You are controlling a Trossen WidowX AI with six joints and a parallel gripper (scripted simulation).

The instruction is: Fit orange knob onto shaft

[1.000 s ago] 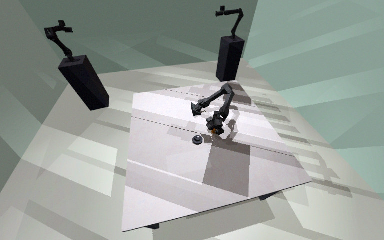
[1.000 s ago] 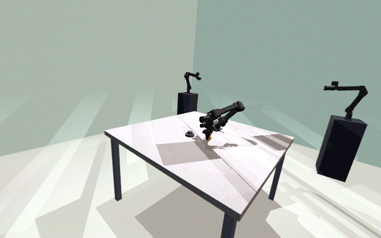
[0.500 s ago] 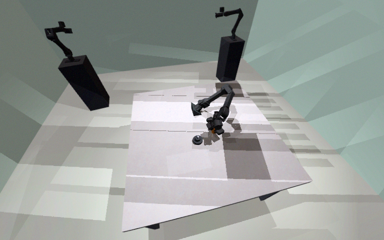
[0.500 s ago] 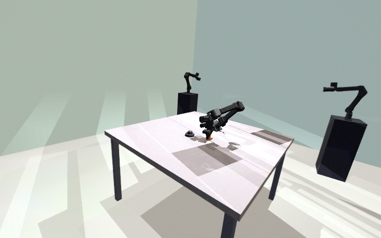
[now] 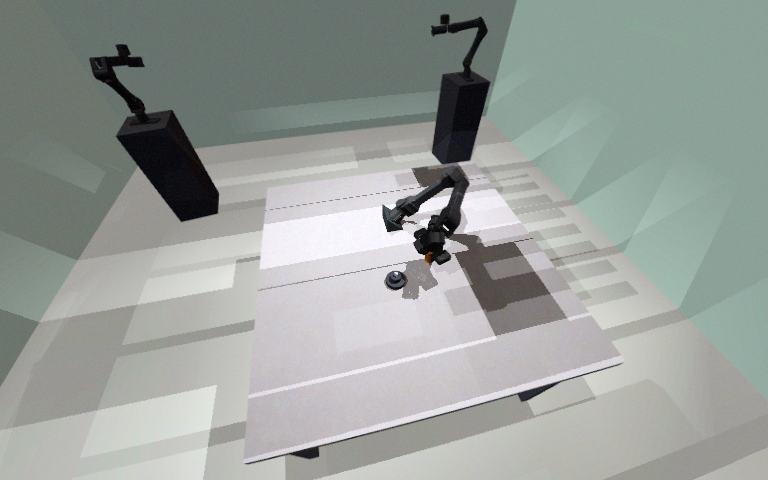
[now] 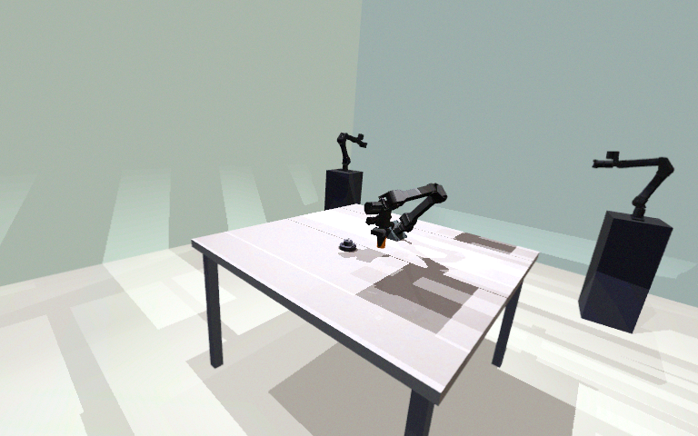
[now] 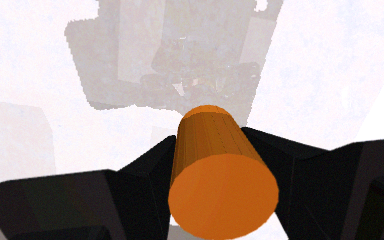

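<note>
Right now my gripper tip is 30 mm short of the dark round pedestal, 170 mm to the left of it and 20 mm above it. Round my gripper tip: orange knob: 30 mm above.
</note>
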